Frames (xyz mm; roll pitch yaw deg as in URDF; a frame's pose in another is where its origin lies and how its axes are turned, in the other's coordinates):
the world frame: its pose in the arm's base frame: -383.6 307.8 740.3 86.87 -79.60 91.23
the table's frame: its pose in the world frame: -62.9 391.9 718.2 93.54 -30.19 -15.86
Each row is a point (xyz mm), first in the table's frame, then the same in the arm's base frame.
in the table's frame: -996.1 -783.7 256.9
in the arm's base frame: -864.3 -90.4 240.2
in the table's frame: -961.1 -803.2 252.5
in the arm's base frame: -863.3 -77.8 278.4
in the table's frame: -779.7 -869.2 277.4
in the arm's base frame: -828.6 24.1 440.6
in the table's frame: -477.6 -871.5 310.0
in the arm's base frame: -678.0 164.8 663.9
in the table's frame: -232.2 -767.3 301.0
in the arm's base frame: -463.6 226.2 810.2
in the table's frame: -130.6 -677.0 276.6
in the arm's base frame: -333.7 223.6 857.2
